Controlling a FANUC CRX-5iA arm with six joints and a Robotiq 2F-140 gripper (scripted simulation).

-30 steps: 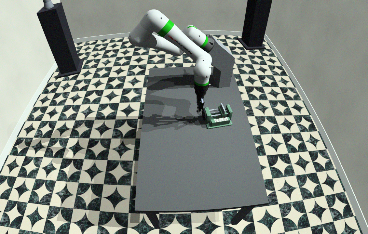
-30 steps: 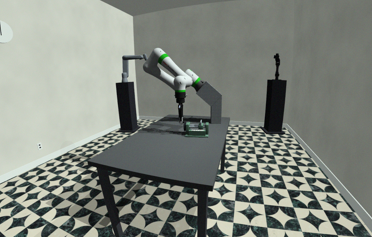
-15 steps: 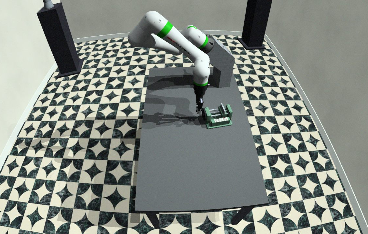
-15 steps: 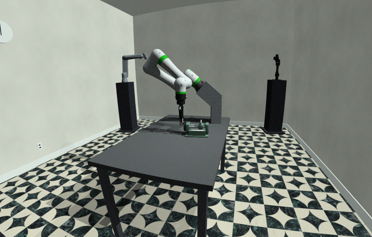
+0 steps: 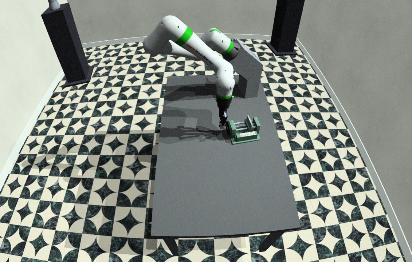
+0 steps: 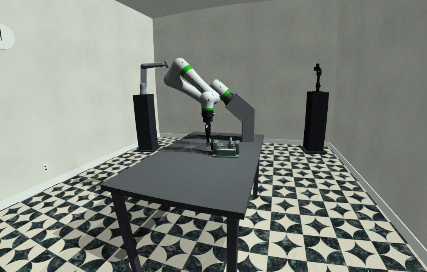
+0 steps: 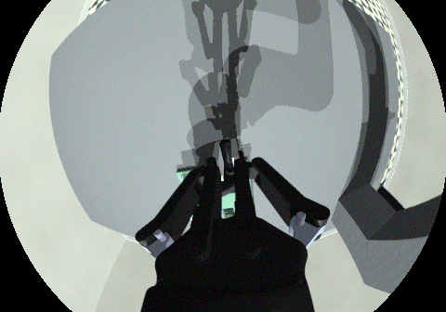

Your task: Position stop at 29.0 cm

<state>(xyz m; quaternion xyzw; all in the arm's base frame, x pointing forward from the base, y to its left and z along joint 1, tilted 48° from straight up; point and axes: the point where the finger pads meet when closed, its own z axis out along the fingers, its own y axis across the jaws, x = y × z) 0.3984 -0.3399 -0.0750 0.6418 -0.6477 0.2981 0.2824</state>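
My gripper is now 2 cm to the right of the black handwheel, 1 cm short of it and 1 cm above it. Round my hand: green stop fixture: 18 cm to the left, 5 cm ahead, 1 cm above.
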